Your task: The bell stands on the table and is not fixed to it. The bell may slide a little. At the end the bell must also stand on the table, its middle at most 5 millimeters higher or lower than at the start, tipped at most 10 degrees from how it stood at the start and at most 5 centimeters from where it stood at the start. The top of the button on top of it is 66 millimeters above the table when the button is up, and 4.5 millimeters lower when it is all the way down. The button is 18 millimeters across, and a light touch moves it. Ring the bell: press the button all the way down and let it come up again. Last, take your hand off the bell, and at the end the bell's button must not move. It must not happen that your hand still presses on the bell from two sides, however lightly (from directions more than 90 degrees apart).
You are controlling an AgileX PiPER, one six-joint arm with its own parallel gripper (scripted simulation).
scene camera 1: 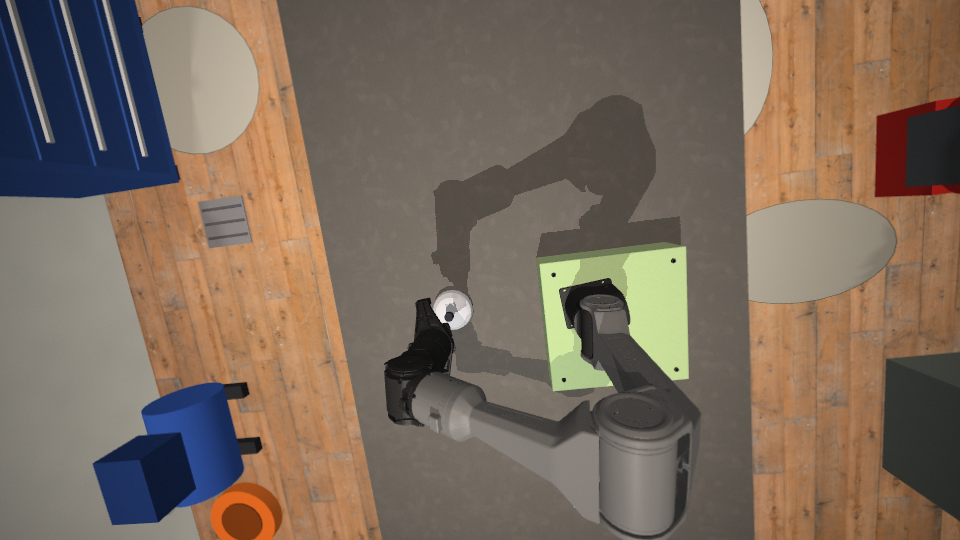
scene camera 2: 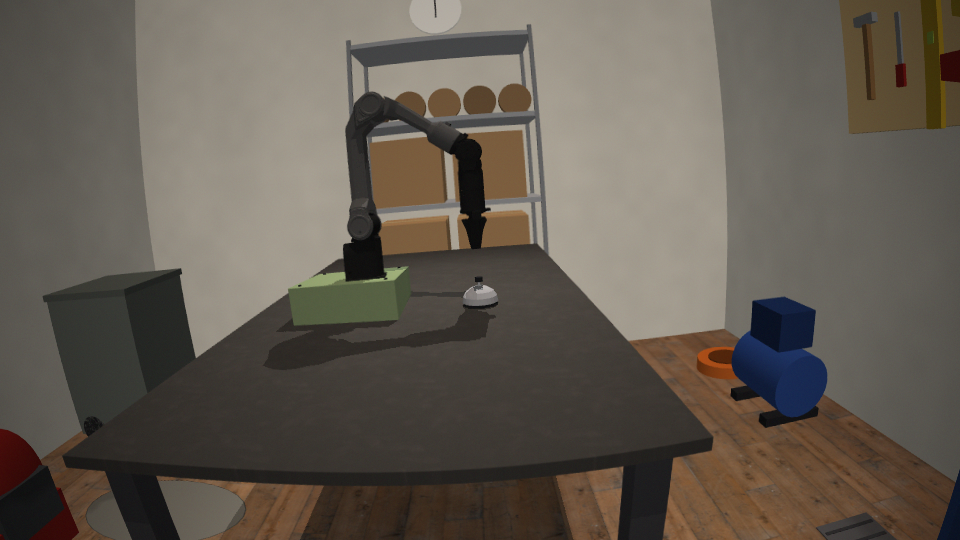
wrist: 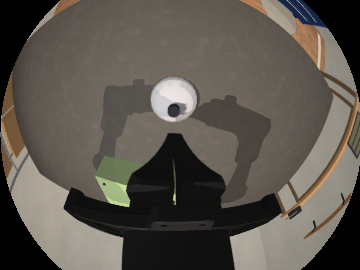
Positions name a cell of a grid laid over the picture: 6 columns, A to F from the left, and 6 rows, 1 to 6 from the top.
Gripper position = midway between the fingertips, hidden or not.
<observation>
In view: the gripper (scene camera 1: C4) and a bell (scene camera 1: C4).
The bell also shows in scene camera 2 (scene camera 2: C4) and in the wrist view (wrist: C3). The gripper also shows in scene camera 2 (scene camera 2: C3) and in the wrist view (wrist: C4).
</observation>
